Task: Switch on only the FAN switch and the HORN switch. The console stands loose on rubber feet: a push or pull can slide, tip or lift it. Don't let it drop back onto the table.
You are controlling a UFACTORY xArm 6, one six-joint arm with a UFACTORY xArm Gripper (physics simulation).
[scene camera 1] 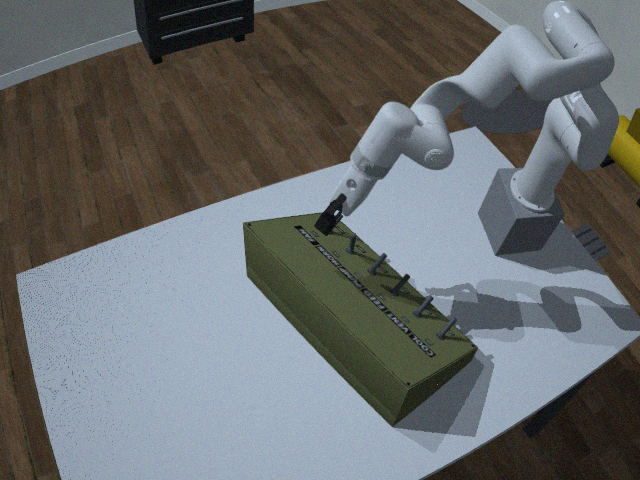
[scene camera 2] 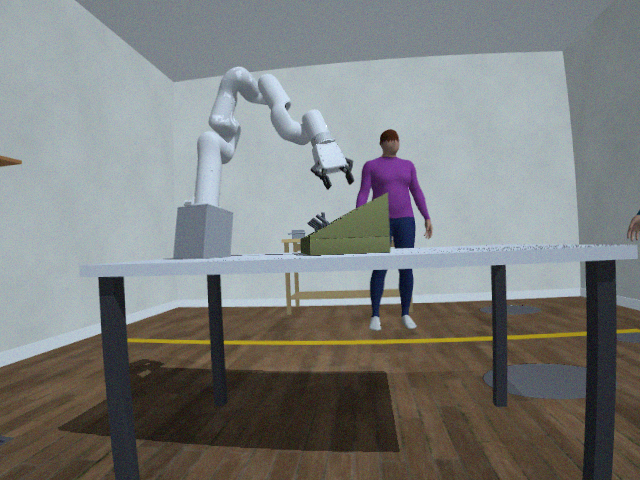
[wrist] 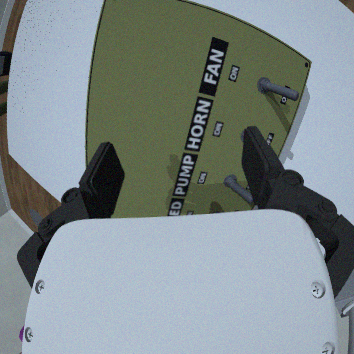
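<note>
The olive console sits on the table with its sloped face up. The FAN lever leans to its OFF mark in the wrist view; in scene camera 1 the gripper mostly hides it. The HORN lever stands steeper than the neighbouring levers, turned more to the ON side; in the wrist view a finger hides most of it. My gripper is open and empty, above the upper face near the FAN and HORN end. Contact with a lever cannot be made out.
The PUMP lever, FEED lever, VENT lever and COOL lever lean toward OFF, in a row along the console. The arm's grey base block stands on the white table. A person stands behind the table.
</note>
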